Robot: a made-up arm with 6 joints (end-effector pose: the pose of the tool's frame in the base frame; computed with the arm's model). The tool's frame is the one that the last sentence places. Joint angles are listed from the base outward.
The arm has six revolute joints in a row. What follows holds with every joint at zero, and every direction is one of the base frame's.
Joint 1 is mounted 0.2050 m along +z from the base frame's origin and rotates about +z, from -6.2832 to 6.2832 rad.
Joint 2 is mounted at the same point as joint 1 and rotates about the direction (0, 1, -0.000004), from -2.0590 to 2.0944 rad.
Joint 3 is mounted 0.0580 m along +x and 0.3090 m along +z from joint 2 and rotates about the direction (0, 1, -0.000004), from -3.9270 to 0.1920 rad.
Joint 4 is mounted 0.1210 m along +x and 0.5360 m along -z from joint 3 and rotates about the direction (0, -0.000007, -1), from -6.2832 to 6.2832 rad.
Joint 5 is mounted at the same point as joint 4 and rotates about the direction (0, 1, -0.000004), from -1.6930 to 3.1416 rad.
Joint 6 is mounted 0.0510 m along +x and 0.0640 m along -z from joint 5 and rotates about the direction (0, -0.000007, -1), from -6.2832 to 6.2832 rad.
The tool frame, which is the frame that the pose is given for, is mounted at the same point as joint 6; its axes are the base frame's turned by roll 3.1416, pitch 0.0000 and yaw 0.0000 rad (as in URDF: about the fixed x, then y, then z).
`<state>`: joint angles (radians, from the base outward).
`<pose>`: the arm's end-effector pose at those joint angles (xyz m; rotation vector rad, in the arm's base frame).
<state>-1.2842 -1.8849 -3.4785 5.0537 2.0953 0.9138</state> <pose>-0.2685 0.6411 -0.2421 1.2855 0.4907 -2.4520</pose>
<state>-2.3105 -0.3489 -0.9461 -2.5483 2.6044 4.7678</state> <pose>-0.3599 -0.3309 0.5546 -0.1886 1.0212 1.9083</pose>
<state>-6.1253 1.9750 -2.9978 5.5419 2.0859 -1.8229</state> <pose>0.7609 0.0659 -0.2034 -1.2835 -1.9893 1.7261</pose>
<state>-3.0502 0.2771 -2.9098 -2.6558 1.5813 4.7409</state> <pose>-0.2721 0.0053 1.0851 0.4616 1.2385 1.7313</pose>
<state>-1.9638 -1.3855 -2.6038 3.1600 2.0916 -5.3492</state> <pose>0.3195 0.7745 0.5304 -2.9315 -0.3752 -0.1284</pose>
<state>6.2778 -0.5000 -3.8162 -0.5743 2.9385 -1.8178</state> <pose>-0.5699 -0.0311 0.6277 1.6532 1.0831 1.2085</pose>
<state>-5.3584 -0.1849 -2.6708 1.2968 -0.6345 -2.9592</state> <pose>0.0732 -0.0292 1.0942 0.7651 -0.0804 2.2257</pose>
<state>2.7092 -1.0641 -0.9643 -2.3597 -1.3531 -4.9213</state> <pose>-0.1816 0.0268 0.6883 1.4175 -1.5971 -0.2548</pose>
